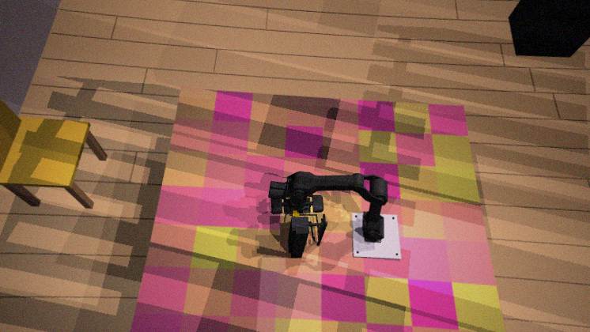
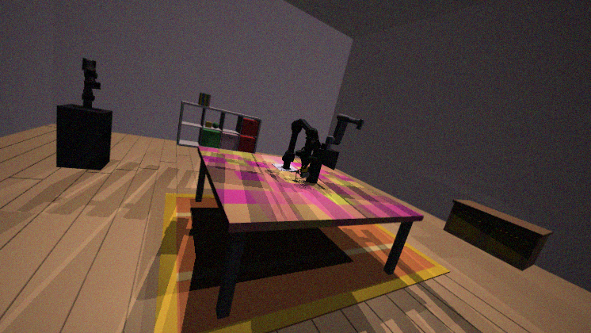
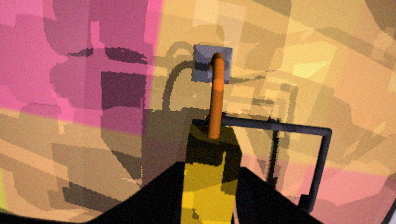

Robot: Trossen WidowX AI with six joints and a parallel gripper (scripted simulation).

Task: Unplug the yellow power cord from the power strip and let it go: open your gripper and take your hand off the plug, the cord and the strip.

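Now: gripper tip 10 mm past the yellow plug and 30 mm to the right of it.
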